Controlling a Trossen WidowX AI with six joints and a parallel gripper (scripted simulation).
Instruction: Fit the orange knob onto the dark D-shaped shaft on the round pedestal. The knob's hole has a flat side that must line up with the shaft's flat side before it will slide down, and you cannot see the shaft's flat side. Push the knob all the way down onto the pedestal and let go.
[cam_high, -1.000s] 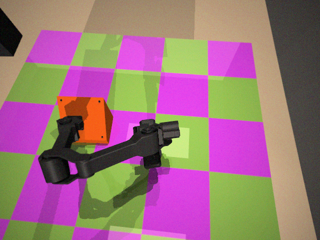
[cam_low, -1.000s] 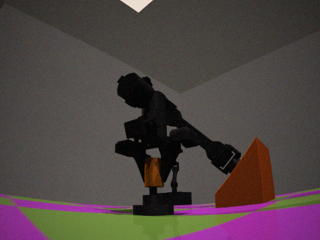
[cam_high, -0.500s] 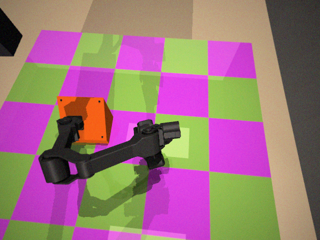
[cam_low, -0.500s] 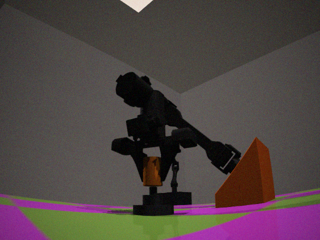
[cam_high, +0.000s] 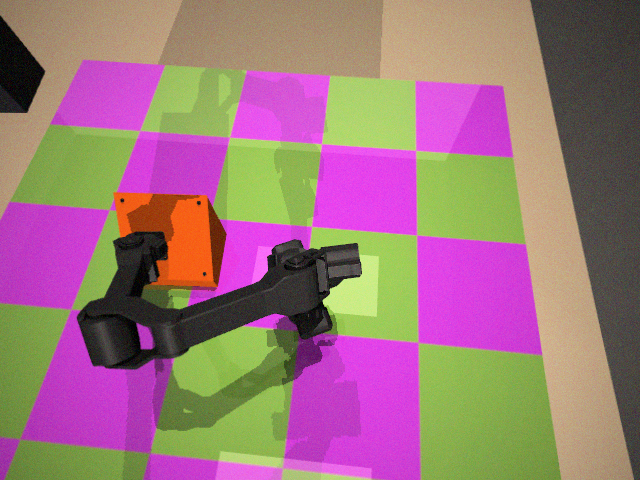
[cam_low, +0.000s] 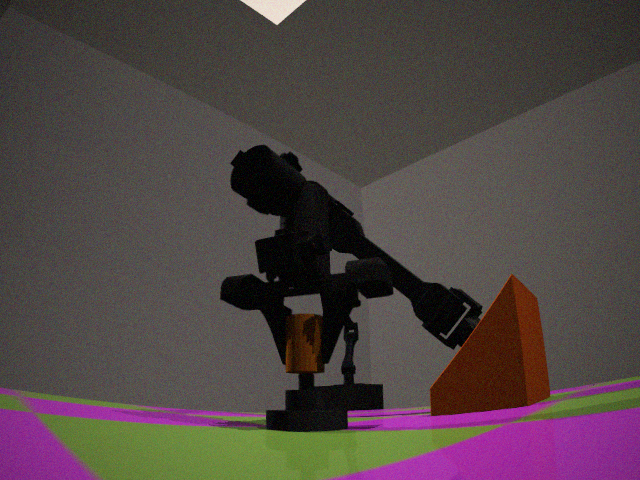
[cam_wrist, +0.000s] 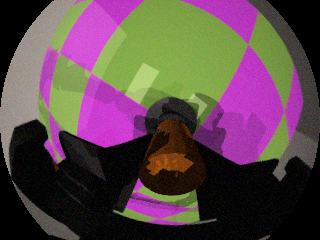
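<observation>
Right now my gripper tip is 20 mm below the orange knob. From my gripper tip the other things lie so: dark round pedestal 40 mm below.
</observation>
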